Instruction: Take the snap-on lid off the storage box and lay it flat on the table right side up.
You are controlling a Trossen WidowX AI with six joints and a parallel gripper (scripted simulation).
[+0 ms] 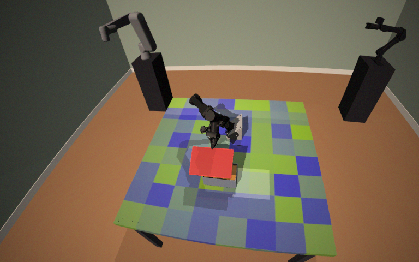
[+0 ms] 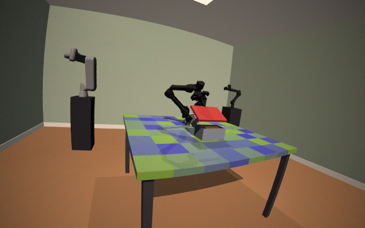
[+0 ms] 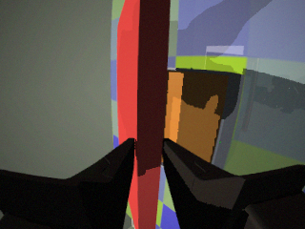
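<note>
My gripper tip is 7 cm short of the red lid and 3 cm above it. Round my gripper tip: grey storage box: 6 cm ahead, 5 cm to the left, 19 cm below.
</note>
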